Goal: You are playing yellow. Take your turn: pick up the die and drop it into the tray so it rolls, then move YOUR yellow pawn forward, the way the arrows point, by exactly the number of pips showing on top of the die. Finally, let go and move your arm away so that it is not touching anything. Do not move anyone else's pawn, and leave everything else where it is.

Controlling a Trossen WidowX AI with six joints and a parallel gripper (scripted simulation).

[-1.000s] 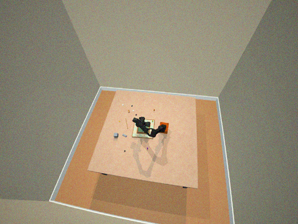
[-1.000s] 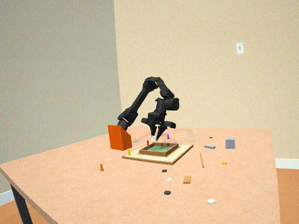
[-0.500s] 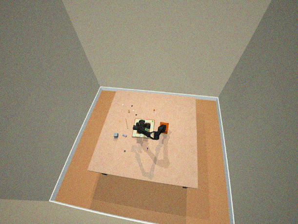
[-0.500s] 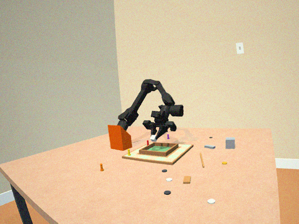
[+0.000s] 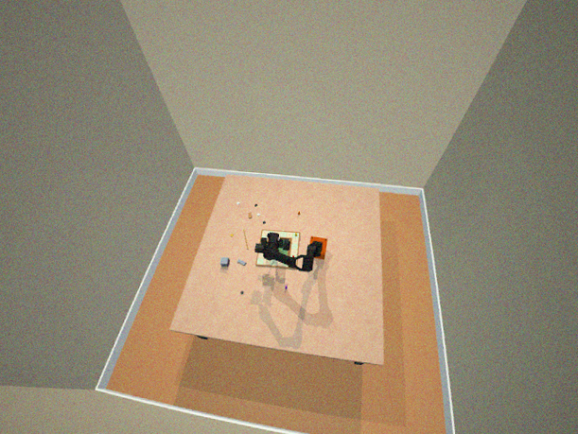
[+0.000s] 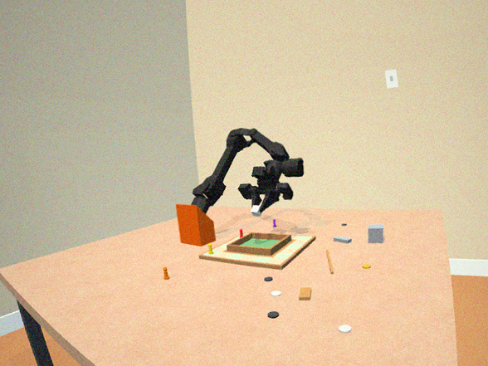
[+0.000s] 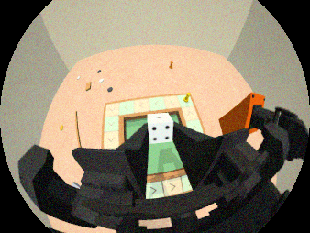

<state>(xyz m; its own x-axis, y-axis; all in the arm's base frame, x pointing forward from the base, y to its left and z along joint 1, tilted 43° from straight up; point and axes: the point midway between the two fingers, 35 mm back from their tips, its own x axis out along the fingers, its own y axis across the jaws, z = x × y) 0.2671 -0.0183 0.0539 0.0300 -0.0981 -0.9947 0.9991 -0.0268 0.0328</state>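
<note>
Right now the white die is right at my gripper tip. From my gripper tip the other things lie so: tray 12 cm below; then yellow pawn 12 cm to the right, 11 cm behind, 10 cm below; then red pawn 12 cm behind, 10 cm below, 6 cm to the left.
</note>
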